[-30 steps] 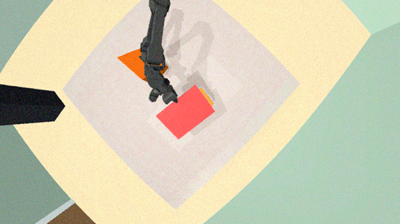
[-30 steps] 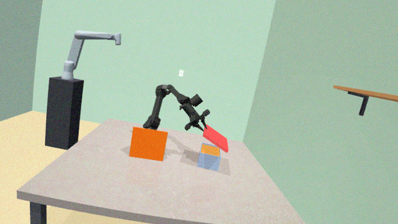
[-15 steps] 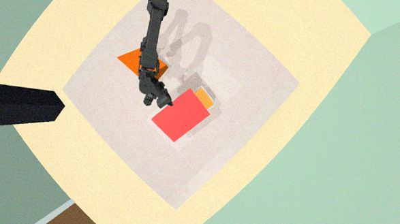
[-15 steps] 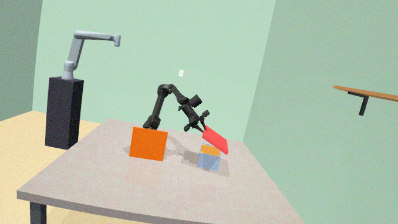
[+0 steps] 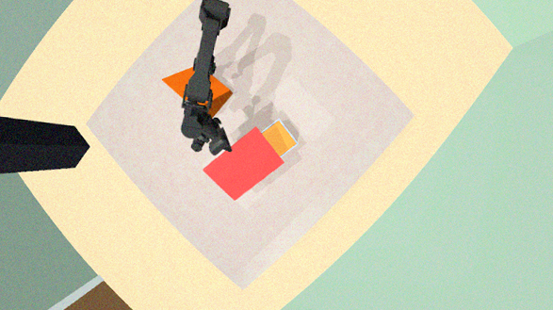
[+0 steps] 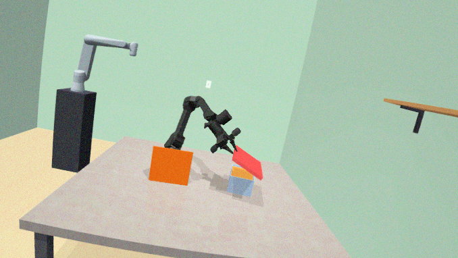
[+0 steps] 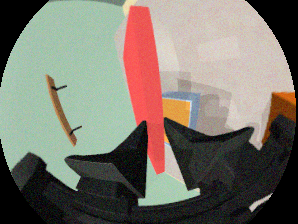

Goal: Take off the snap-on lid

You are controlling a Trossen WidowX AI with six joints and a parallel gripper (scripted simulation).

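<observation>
My gripper tip is 7 cm short of the red lid, 1 cm to the left of it and 3 cm above it. The rest, counted from my gripper tip: storage box: 8 cm ahead, 11 cm to the left, 19 cm below.
</observation>
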